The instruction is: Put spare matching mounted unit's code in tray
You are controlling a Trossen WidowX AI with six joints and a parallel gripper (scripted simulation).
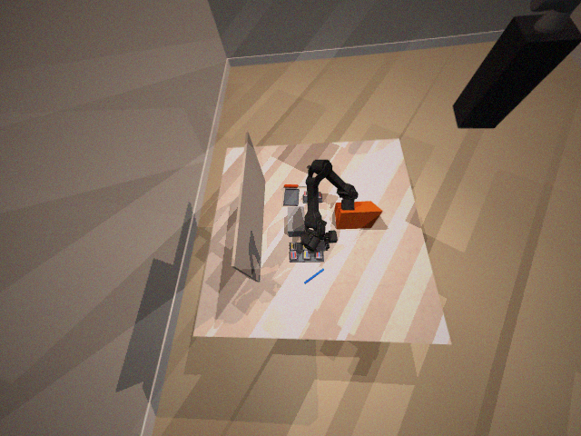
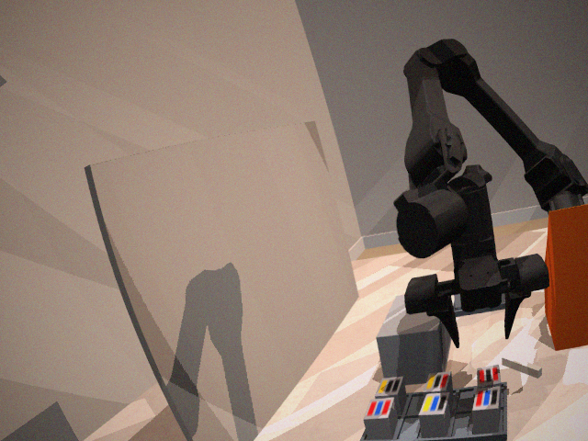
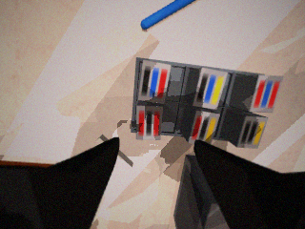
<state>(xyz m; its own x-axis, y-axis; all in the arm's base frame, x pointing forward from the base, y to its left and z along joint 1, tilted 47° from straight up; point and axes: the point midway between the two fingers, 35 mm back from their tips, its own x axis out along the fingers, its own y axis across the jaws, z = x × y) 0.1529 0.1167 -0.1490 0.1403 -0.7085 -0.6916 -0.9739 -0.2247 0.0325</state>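
My gripper tip is 70 mm above the grey spare block and 10 mm past it. The rest, counted from my gripper tip: small grey bar 100 mm below, 90 mm to the right, 50 mm behind; blue pen 170 mm to the left, 100 mm below, 10 mm ahead; grey mounted unit 140 mm ahead, 130 mm to the right, 60 mm below.
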